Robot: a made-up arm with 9 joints. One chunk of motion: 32 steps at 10 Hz.
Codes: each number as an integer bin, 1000 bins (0 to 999) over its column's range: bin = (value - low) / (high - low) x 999, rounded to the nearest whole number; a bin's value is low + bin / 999 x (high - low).
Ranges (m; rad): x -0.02..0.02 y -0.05..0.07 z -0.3..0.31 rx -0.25..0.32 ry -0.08..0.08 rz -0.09..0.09
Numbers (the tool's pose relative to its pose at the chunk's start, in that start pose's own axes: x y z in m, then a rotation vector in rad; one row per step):
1: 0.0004 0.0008 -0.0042 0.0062 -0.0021 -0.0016
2: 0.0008 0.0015 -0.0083 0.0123 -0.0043 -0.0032
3: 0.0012 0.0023 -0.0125 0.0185 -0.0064 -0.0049
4: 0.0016 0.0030 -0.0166 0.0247 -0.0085 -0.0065
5: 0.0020 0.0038 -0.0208 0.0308 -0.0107 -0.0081
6: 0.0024 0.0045 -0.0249 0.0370 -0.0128 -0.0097
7: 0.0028 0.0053 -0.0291 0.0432 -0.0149 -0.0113
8: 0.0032 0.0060 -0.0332 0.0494 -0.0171 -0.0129
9: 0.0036 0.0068 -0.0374 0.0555 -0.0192 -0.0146
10: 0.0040 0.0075 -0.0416 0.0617 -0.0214 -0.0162
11: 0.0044 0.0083 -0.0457 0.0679 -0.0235 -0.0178
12: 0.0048 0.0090 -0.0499 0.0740 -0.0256 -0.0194
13: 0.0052 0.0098 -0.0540 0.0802 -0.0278 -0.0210
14: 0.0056 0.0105 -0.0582 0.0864 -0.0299 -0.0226
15: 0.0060 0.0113 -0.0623 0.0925 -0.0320 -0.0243
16: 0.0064 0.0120 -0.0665 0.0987 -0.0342 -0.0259
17: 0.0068 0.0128 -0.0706 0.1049 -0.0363 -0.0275
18: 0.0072 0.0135 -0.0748 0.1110 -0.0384 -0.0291
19: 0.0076 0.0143 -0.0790 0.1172 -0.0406 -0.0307
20: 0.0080 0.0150 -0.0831 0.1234 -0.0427 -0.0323
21: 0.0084 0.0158 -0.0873 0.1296 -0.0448 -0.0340
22: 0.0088 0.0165 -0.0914 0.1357 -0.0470 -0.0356
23: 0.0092 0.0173 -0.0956 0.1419 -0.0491 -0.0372
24: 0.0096 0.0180 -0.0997 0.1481 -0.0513 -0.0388
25: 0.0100 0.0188 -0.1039 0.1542 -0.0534 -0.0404
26: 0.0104 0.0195 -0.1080 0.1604 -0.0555 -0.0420
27: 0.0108 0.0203 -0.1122 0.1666 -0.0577 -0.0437
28: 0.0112 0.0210 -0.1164 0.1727 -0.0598 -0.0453
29: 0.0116 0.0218 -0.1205 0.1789 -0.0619 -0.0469
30: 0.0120 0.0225 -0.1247 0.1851 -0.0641 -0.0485
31: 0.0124 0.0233 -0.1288 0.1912 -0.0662 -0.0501
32: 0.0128 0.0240 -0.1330 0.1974 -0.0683 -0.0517
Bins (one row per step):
1: 509 423 484 449 486 491
2: 519 429 478 460 473 482
3: 529 435 471 471 460 472
4: 539 441 464 481 446 463
5: 549 448 457 492 433 455
6: 559 454 451 503 420 446
7: 569 460 444 514 406 437
8: 579 466 437 525 393 428
9: 589 473 430 535 380 418
10: 599 479 423 546 366 410
11: 609 485 416 557 353 401
12: 619 491 410 568 340 392
13: 629 498 403 579 326 383
14: 639 504 396 590 313 374
15: 649 510 389 600 300 365
16: 659 516 382 611 286 356
17: 669 523 376 622 273 347
18: 679 529 369 633 260 338
19: 689 535 362 644 246 329
20: 699 541 355 654 233 320
21: 709 548 348 665 220 311
22: 719 554 342 676 206 302
23: 729 560 335 687 193 293
24: 739 566 328 698 179 284
25: 749 573 321 708 166 275
26: 759 579 314 719 153 266
27: 769 585 308 730 139 257
28: 779 591 301 741 126 248
29: 789 598 294 752 113 239
30: 799 604 287 763 99 230
31: 809 610 280 773 86 221
32: 819 616 273 784 73 213

